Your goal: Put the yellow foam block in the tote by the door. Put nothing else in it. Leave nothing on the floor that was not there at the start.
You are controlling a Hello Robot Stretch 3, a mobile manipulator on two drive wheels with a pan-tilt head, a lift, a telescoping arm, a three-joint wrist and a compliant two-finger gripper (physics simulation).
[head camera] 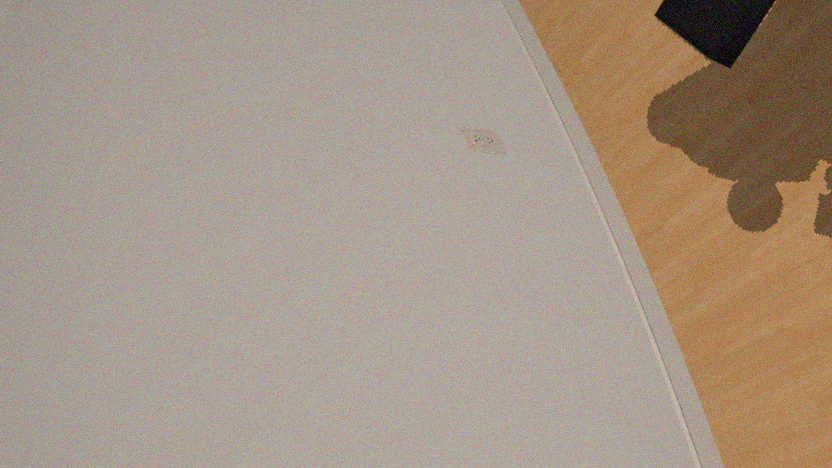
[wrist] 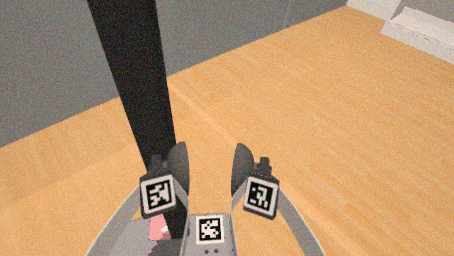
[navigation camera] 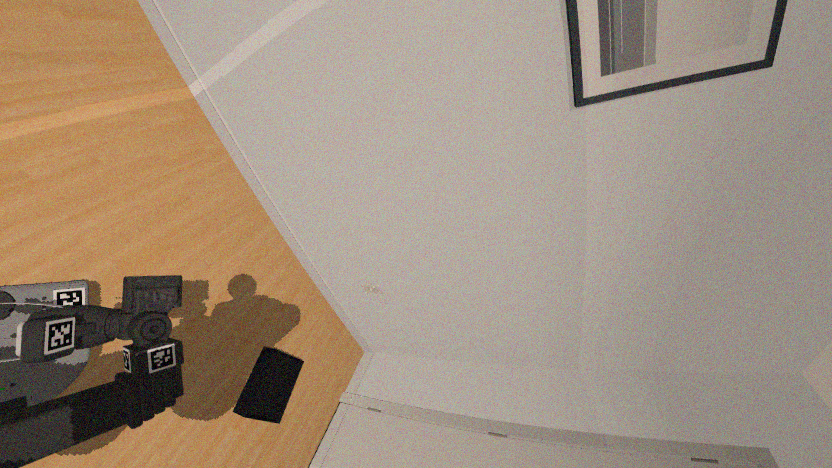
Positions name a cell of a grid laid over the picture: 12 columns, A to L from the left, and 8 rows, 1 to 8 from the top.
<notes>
I see my gripper (wrist: F6), a black tote (navigation camera: D7) and a framed picture (navigation camera: I1).
The wrist view misses the black tote: it is out of frame.
</notes>
